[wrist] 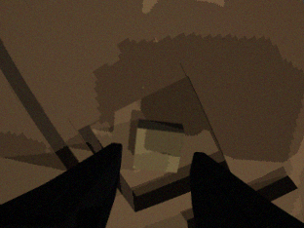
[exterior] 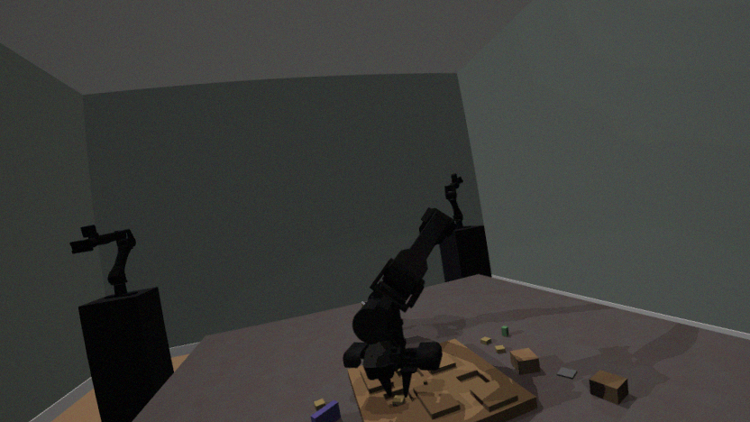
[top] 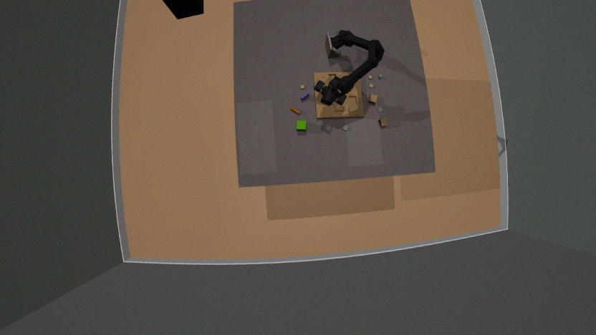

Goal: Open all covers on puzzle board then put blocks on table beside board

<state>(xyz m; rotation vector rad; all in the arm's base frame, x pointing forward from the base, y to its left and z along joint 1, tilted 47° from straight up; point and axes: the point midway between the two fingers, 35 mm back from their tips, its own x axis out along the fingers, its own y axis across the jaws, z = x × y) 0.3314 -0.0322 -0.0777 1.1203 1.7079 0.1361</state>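
The purple piece is 14 cm to the right of my gripper tip, 3 cm behind it and 1 cm below it. The rest, counted from my gripper tip: orange stick 21 cm to the right, 6 cm ahead, 2 cm below; then green cube 19 cm to the right, 16 cm ahead; then tiny green piece 37 cm to the left, 12 cm behind, 1 cm below.
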